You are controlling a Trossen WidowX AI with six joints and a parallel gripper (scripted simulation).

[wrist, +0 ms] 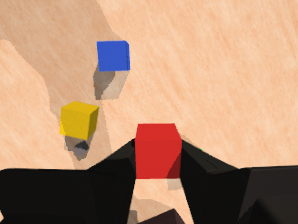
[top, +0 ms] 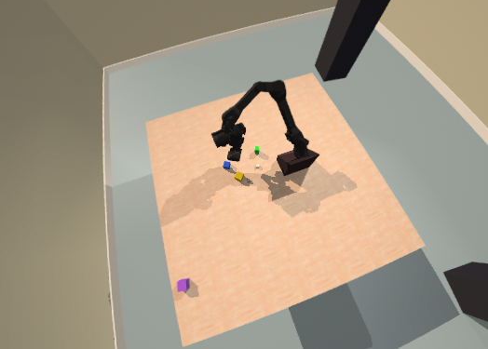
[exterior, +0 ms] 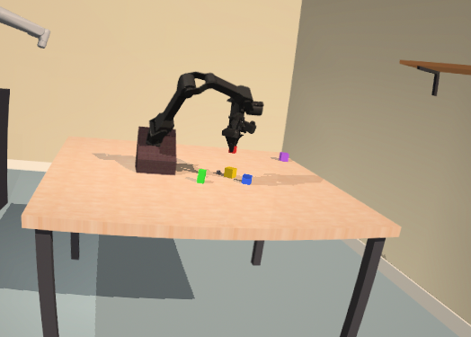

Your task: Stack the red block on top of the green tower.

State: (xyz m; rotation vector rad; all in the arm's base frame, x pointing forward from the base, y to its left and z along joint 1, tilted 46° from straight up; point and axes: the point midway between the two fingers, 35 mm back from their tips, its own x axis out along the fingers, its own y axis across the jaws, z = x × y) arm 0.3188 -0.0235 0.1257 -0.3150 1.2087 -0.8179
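Right now my gripper tip is 8 cm short of the blue block, 2 cm to the right of it and 12 cm above it. Round my gripper tip: red block 1 cm above; purple block 41 cm ahead, 59 cm to the left, 11 cm below; yellow block 2 cm ahead, 11 cm to the left, 11 cm below.
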